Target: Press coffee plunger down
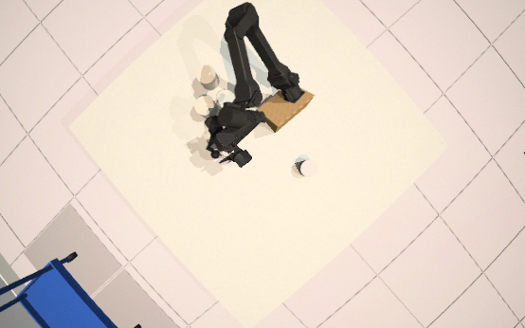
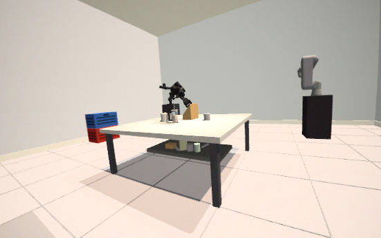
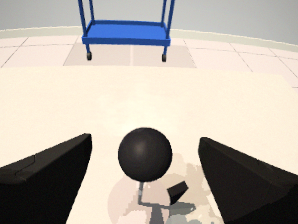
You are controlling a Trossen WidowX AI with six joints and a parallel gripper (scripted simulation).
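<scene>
Right now my gripper tip is 1 cm to the left of the coffee press and 13 cm above it.
</scene>
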